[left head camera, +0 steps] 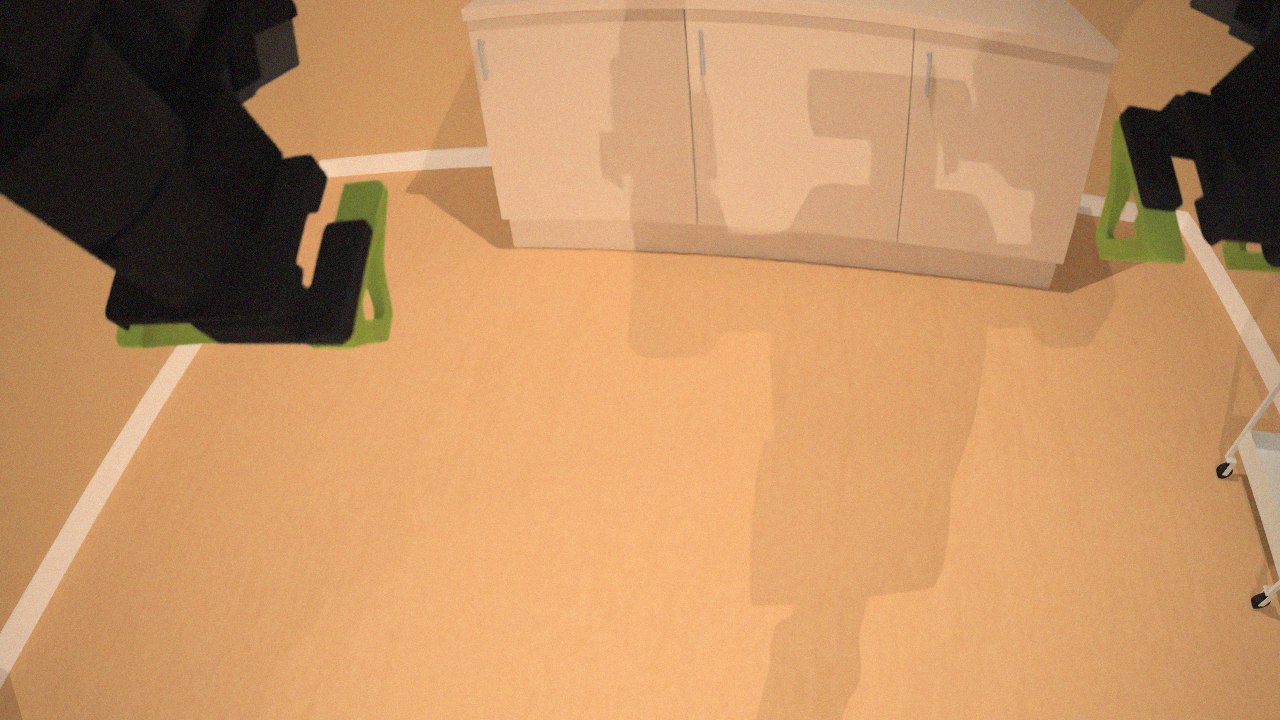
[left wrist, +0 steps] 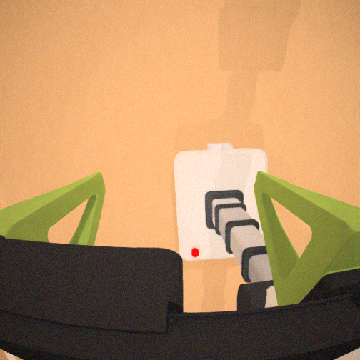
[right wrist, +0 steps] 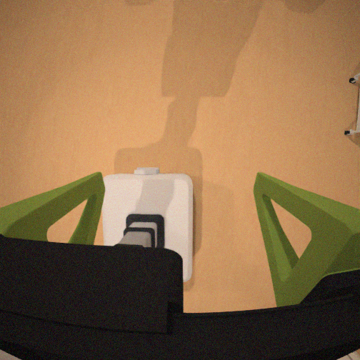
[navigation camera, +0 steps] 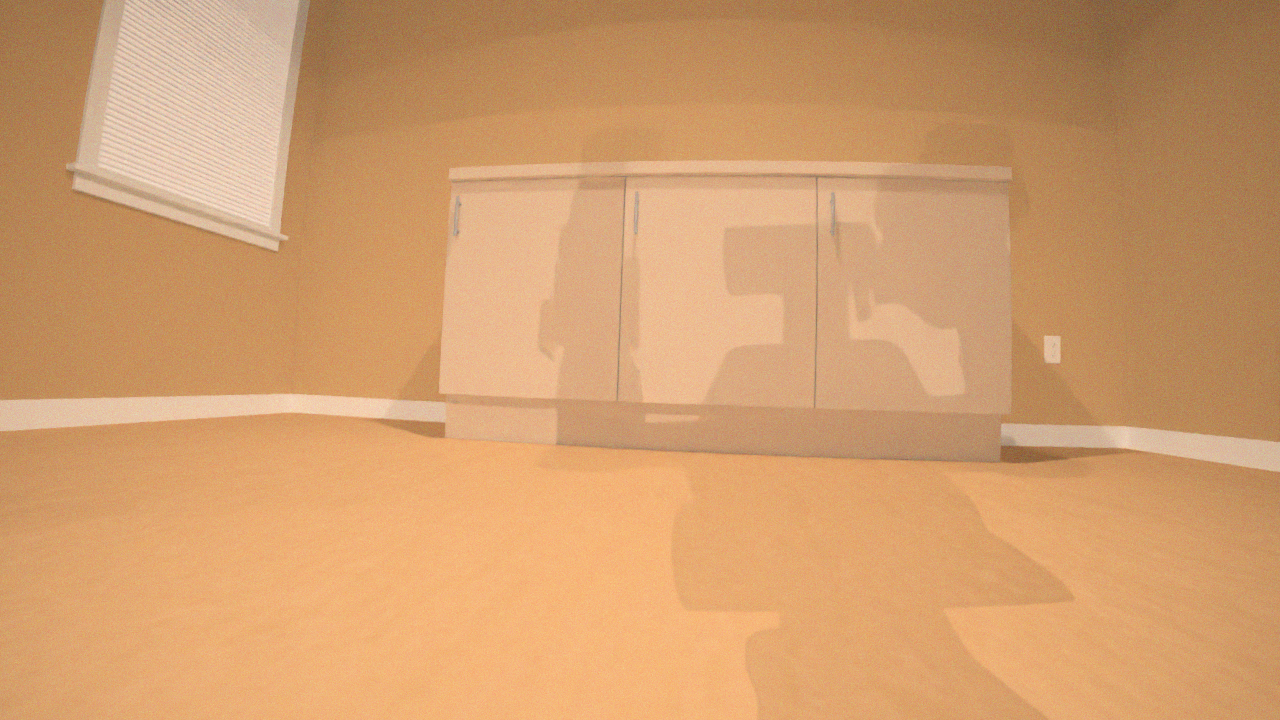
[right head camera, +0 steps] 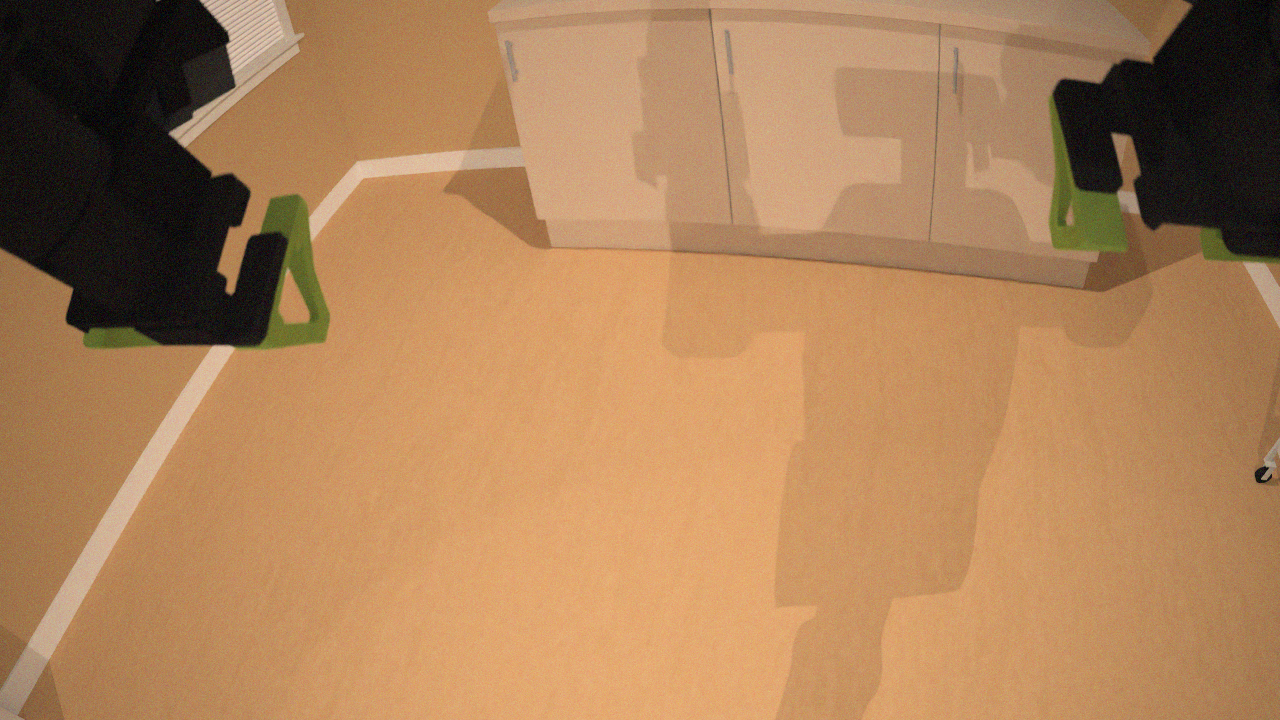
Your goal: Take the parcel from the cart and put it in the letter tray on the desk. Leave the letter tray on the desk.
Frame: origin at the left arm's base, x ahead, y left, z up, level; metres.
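Seen in the pictures: left gripper, fingertip midpoint: (left head camera: 306, 327) (right head camera: 258, 330); right gripper, fingertip midpoint: (left head camera: 1165, 252) (right head camera: 1132, 241).
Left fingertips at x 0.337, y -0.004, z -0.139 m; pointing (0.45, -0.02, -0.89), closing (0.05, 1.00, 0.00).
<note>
A point is followed by its place in that frame.
Part of the white cart (left head camera: 1262, 474) @(z -1.219, x 0.908, y -1.686 m) (right head camera: 1272, 453) @(z -1.297, x 1.051, y -1.710 m) (right wrist: 358, 115) shows at the right edge of both head views and of the right wrist view, with black caster wheels. The parcel, the letter tray and the desk do not show in these views. My left gripper (left head camera: 255, 329) @(z -0.139, x 0.337, y -0.004 m) (right head camera: 207, 333) @(z -0.139, x 0.337, y -0.004 m) (left wrist: 179, 179) is open, with its green fingers wide apart and nothing between them. My right gripper (left head camera: 1203, 250) @(z -0.121, x 0.361, y -0.445 m) (right head camera: 1163, 246) @(z -0.121, x 0.361, y -0.445 m) (right wrist: 178, 180) is also open and empty. Both grippers hang high above the floor, well apart from the cart.
A low white cabinet (left head camera: 572, 116) @(z -0.889, x 2.013, y 0.142 m) (right head camera: 617, 134) @(z -0.951, x 2.009, y 0.112 m) (navigation camera: 510, 295) @(z -0.931, x 2.018, y 0.175 m) with three doors stands ahead against the wall. A window with blinds (navigation camera: 192, 116) @(z -0.232, x 2.136, y 1.524 m) is at the left. My white base (left wrist: 192, 175) (right wrist: 175, 205) shows below in the wrist views. White baseboards run along the walls.
</note>
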